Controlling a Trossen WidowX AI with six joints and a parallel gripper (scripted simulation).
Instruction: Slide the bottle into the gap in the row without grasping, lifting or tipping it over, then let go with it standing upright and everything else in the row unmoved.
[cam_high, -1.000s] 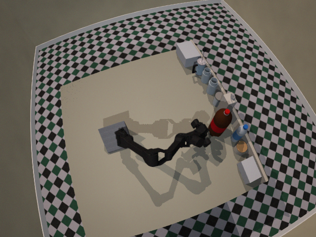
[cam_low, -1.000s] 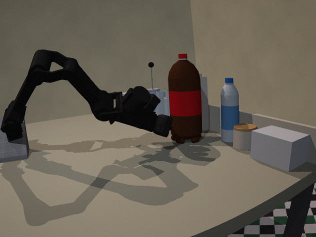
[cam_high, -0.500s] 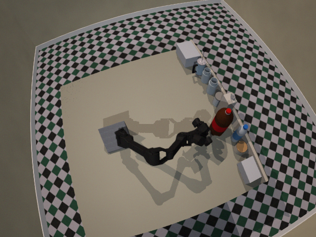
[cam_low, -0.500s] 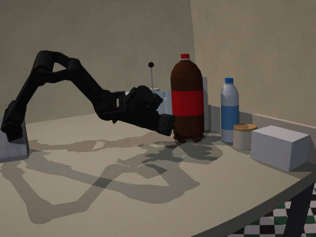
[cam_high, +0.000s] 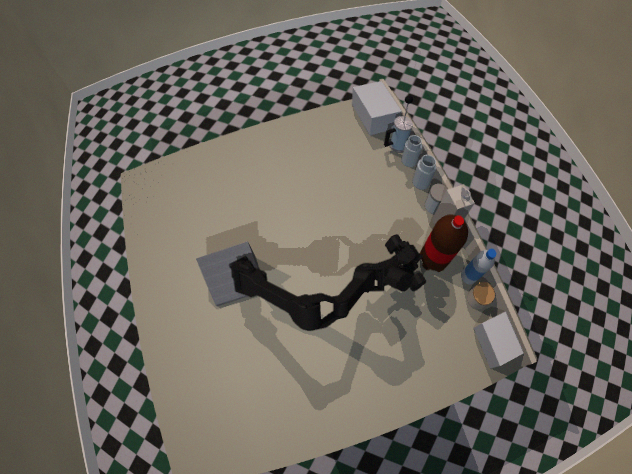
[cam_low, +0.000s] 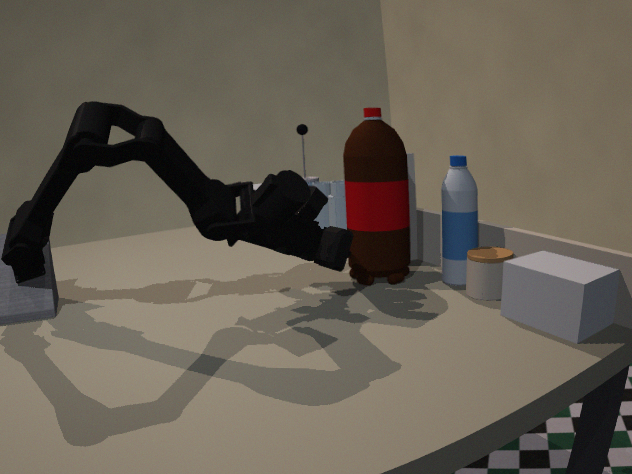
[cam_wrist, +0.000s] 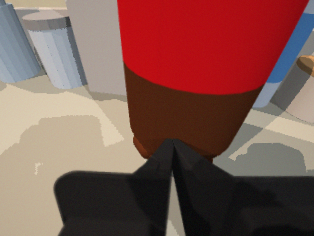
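My hand is 90 mm short of the brown cola bottle, 20 mm to the left of it and 90 mm below it. Also, from my hand: blue-capped water bottle 170 mm ahead, 140 mm to the right, 40 mm above; then french press 220 mm ahead, 470 mm to the left, 70 mm above; then cork-lidded jar 150 mm ahead, 220 mm to the right, 30 mm below.
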